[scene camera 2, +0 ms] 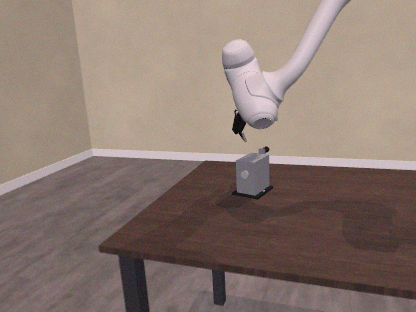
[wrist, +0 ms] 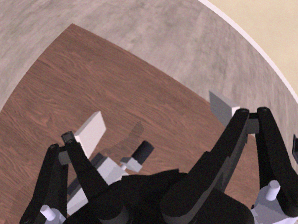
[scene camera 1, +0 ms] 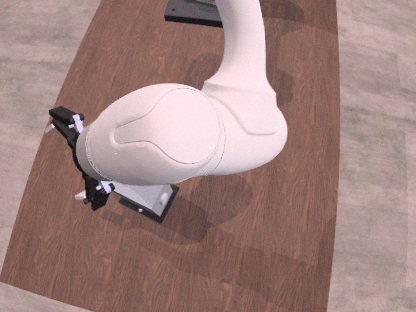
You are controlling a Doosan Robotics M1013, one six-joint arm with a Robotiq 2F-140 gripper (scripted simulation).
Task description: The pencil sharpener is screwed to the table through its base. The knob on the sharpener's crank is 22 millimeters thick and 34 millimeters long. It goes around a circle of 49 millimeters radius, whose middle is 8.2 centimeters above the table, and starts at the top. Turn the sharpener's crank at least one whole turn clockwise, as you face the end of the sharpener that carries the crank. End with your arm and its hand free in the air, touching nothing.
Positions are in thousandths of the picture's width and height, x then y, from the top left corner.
Scene:
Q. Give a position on a grey pencil sharpener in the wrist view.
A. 367,761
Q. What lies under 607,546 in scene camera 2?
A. A grey pencil sharpener.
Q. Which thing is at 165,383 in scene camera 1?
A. The gripper.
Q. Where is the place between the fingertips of the gripper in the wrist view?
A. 522,493

